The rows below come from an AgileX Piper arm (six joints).
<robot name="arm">
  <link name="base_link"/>
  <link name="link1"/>
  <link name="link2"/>
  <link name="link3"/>
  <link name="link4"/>
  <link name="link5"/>
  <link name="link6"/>
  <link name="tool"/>
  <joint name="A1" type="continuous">
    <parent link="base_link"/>
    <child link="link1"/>
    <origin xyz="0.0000 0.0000 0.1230"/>
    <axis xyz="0 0 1"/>
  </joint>
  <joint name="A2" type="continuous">
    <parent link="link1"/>
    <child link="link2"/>
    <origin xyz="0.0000 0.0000 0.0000"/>
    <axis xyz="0 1 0"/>
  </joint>
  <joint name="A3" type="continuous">
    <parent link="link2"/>
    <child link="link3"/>
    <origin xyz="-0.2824 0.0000 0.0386"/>
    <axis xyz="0 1 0"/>
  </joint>
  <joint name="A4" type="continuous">
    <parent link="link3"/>
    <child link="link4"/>
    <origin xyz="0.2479 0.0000 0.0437"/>
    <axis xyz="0.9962 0 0.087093"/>
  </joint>
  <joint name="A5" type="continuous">
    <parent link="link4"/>
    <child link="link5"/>
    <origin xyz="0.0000 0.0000 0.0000"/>
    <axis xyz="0 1 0"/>
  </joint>
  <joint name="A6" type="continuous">
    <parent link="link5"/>
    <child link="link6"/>
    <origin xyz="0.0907 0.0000 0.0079"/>
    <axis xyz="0.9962 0 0.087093"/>
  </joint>
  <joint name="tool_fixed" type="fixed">
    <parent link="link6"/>
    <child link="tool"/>
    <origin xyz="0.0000 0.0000 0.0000" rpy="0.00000 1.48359 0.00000"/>
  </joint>
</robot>
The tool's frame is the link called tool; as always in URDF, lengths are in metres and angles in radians. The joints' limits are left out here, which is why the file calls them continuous.
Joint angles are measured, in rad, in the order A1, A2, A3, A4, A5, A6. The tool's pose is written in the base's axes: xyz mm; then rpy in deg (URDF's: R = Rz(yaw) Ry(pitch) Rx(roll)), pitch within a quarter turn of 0, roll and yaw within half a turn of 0. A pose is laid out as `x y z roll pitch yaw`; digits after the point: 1 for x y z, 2 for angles.
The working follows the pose.
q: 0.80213 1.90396 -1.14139 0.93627 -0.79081 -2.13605
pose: 324.0 260.1 227.5 -96.40 6.80 -79.98
Where each joint sits with the arm in this pose, in the base's axes (m; each line is computed from the numbers above, not from the rounded line before):
A1: 0.0000 0.0000 0.1230
A2: 0.0000 0.0000 0.1230
A3: 0.0896 0.0926 0.3772
A4: 0.2352 0.2432 0.2376
A5: 0.2352 0.2432 0.2376
A6: 0.3240 0.2601 0.2275
the tool: 0.3240 0.2601 0.2275

